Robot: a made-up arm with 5 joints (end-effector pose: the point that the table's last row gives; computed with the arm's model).
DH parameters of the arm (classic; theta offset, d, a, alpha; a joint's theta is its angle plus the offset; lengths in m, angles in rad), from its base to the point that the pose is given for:
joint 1: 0 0.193 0 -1.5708
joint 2: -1.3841 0 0.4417 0
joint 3: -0.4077 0 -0.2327 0
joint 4: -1.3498 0 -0.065 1.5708
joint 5: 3.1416 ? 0 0
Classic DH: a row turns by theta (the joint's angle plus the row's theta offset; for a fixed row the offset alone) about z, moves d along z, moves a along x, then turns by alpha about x.
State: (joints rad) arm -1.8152 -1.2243 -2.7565 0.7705 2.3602
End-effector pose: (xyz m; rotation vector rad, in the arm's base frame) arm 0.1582 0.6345 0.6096 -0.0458 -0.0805 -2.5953
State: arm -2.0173 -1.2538 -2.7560 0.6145 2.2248
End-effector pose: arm 0.2923 0.6105 0.5780 -0.1953 -0.3183 -2.9119
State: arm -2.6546 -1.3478 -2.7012 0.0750 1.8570
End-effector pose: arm 0.6368 0.3372 0.4764 0.6609 0.8090 2.1778
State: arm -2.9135 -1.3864 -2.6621 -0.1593 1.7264
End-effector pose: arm 0.7072 0.1642 0.4361 0.8438 0.9072 1.7405
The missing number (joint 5, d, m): 0.083
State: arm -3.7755 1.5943 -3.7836 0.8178 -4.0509
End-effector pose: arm -0.5492 0.4037 0.3213 -1.9027 -0.2637 1.1266
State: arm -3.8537 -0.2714 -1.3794 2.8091 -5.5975
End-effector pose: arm -0.1021 0.0881 0.6093 1.2760 1.5183 -0.0171
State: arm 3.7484 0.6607 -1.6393 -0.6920 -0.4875
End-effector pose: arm -0.5126 -0.3559 0.4739 0.7657 -1.2569 0.0970
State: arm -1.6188 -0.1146 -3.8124 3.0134 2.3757
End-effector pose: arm 0.0029 0.0593 0.7588 1.0589 2.3306 -1.1691
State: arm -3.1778 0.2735 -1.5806 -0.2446 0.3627
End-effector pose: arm -0.5125 0.0186 0.6422 -0.3162 -1.5640 0.2544
